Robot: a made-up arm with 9 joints. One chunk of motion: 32 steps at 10 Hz.
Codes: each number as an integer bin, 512 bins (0 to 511) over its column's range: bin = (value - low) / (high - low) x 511, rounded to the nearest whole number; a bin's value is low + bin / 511 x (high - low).
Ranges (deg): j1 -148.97..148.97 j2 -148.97..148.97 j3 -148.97..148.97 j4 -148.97..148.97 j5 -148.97..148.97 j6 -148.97..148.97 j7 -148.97..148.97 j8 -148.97..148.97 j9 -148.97..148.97
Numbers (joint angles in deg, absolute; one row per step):
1: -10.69 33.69 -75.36 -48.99 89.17 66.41 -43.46 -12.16 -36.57
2: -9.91 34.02 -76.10 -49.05 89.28 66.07 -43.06 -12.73 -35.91
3: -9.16 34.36 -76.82 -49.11 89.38 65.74 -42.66 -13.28 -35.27
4: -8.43 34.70 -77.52 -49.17 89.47 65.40 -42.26 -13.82 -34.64
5: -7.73 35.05 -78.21 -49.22 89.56 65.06 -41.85 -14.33 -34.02
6: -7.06 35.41 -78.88 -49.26 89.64 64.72 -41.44 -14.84 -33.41
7: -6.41 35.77 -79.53 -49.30 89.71 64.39 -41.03 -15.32 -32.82
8: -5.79 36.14 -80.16 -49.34 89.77 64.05 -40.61 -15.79 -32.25
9: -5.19 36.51 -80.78 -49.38 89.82 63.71 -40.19 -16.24 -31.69
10: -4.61 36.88 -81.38 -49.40 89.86 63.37 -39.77 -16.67 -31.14
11: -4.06 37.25 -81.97 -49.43 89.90 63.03 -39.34 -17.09 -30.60
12: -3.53 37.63 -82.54 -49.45 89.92 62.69 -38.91 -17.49 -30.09
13: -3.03 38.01 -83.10 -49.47 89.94 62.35 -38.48 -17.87 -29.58
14: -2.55 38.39 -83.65 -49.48 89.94 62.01 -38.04 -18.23 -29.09
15: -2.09 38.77 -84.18 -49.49 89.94 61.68 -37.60 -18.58 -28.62
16: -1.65 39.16 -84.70 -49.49 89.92 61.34 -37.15 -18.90 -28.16
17: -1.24 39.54 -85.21 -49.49 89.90 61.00 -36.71 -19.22 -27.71
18: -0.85 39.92 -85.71 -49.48 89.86 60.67 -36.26 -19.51 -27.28
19: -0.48 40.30 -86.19 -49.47 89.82 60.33 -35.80 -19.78 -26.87
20: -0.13 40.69 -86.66 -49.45 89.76 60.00 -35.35 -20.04 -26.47
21: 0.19 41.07 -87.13 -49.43 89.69 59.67 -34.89 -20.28 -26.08
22: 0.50 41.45 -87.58 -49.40 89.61 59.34 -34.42 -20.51 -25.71
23: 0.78 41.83 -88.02 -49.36 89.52 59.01 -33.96 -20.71 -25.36
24: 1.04 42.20 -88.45 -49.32 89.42 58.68 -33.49 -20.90 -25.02
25: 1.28 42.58 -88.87 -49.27 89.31 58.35 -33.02 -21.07 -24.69
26: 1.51 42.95 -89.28 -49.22 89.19 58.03 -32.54 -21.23 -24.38
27: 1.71 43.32 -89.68 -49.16 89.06 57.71 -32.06 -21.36 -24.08
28: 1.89 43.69 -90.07 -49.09 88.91 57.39 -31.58 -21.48 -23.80
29: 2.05 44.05 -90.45 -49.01 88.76 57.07 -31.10 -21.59 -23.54
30: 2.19 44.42 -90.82 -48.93 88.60 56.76 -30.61 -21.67 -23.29
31: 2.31 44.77 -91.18 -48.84 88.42 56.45 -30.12 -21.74 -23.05
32: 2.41 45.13 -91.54 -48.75 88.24 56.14 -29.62 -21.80 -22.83
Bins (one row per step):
1: 237 313 126 171 408 369 181 235 193
2: 239 314 125 171 409 369 182 234 194
3: 240 314 124 171 409 368 182 233 195
4: 241 315 123 171 409 368 183 232 196
5: 242 316 121 171 409 367 184 231 197
6: 243 316 120 171 409 367 184 230 198
7: 245 317 119 171 409 366 185 229 199
8: 246 317 118 171 409 365 186 228 200
9: 247 318 117 171 410 365 187 228 201
10: 248 319 116 171 410 364 187 227 202
11: 249 319 115 171 410 364 188 226 203
12: 249 320 114 171 410 363 189 226 204
13: 250 321 113 171 410 362 190 225 205
14: 251 321 112 171 410 362 190 224 206
15: 252 322 111 171 410 361 191 224 206
16: 253 323 110 171 410 361 192 223 207
17: 253 323 109 171 410 360 193 223 208
18: 254 324 108 171 410 360 193 222 209
19: 255 325 108 171 410 359 194 222 209
20: 255 325 107 171 409 358 195 221 210
21: 256 326 106 171 409 358 196 221 211
22: 256 327 105 171 409 357 196 220 211
23: 257 327 105 171 409 357 197 220 212
24: 257 328 104 171 409 356 198 220 213
25: 258 329 103 171 409 356 199 219 213
26: 258 329 102 171 408 355 200 219 214
27: 258 330 102 171 408 354 201 219 214
28: 259 330 101 171 408 354 201 219 215
29: 259 331 100 171 408 353 202 218 215
30: 259 332 100 172 407 353 203 218 216
31: 259 332 99 172 407 352 204 218 216
32: 260 333 98 172 407 352 205 218 216

